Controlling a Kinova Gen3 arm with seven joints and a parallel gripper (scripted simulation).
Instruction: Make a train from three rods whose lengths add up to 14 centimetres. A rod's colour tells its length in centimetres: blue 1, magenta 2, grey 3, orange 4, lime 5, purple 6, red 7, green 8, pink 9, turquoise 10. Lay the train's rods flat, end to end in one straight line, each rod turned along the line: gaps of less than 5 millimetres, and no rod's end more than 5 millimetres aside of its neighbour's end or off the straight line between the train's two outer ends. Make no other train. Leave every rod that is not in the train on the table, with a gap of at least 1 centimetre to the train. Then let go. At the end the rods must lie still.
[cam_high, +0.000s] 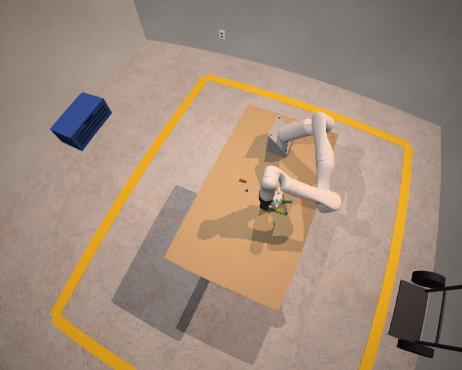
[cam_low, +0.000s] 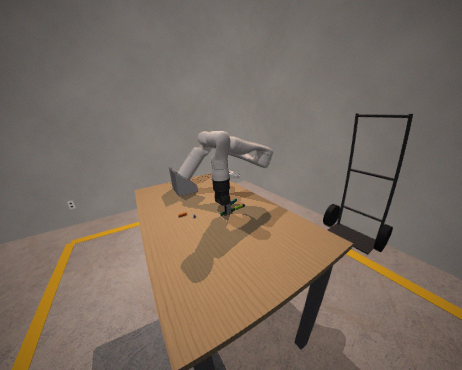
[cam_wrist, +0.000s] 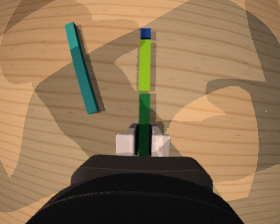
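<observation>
Right now my hand is 1 cm above the green rod. Round my hand: orange rod: 11 cm behind, 19 cm to the right, 1 cm below; lime rod: 7 cm to the left, 1 cm below; turquoise rod: 7 cm behind, 7 cm to the left, 1 cm below.
</observation>
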